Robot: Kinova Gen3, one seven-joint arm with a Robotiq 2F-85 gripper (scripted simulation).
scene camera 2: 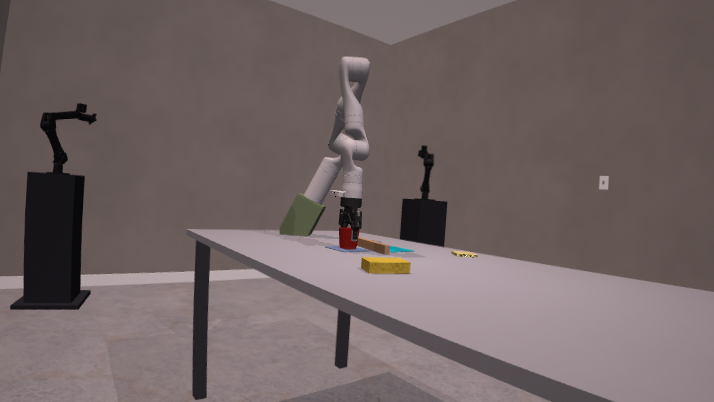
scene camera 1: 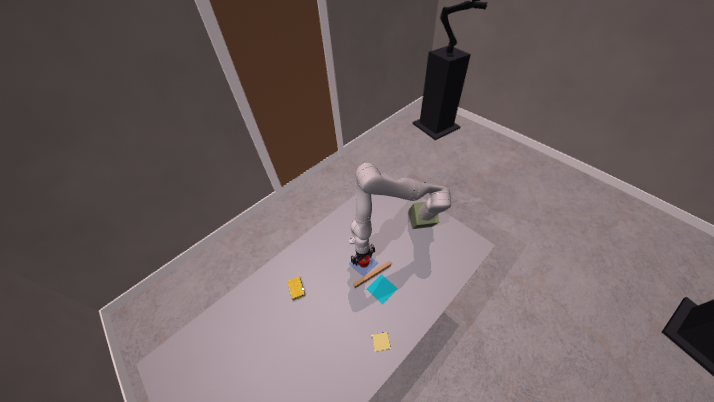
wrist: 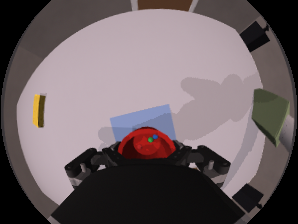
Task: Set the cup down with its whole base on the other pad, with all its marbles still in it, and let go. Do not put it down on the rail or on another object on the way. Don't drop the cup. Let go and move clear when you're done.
Scene:
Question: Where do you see a yellow sponge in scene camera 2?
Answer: At 372, 265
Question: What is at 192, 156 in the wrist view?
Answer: My gripper.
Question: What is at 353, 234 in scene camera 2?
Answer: My gripper.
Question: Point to a red cup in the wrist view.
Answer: At 163, 146

